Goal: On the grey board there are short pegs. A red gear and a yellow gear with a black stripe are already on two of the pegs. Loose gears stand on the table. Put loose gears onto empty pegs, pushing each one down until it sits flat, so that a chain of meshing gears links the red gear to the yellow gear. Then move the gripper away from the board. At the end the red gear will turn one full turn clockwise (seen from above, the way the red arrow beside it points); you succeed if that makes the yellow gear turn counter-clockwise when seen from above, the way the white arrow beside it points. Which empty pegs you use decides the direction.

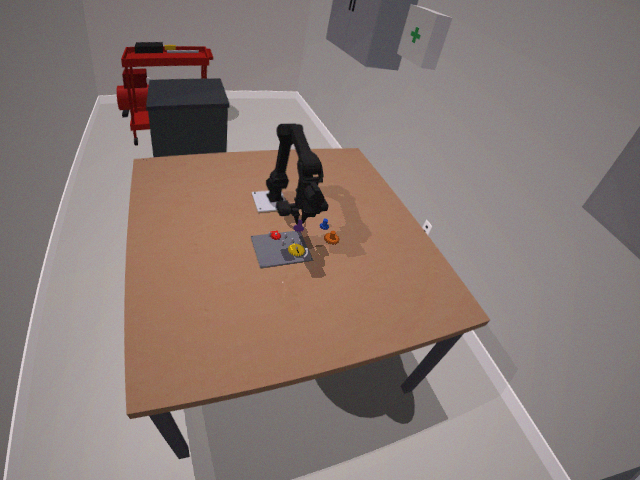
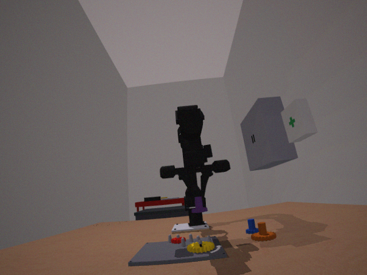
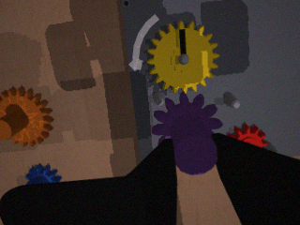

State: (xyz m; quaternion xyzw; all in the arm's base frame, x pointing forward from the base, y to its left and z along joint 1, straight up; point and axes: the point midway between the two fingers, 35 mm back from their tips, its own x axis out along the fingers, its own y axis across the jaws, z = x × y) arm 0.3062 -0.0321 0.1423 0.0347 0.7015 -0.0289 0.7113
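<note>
Now: the red gear 60 mm behind my gripper tip, 60 mm to the right of it and 100 mm below it. Also, from my gripper tip: yellow gear (30 mm ahead, 10 mm to the right, 100 mm below); white arrow (50 mm ahead, 20 mm to the left, 110 mm below); purple gear (10 mm below).
</note>
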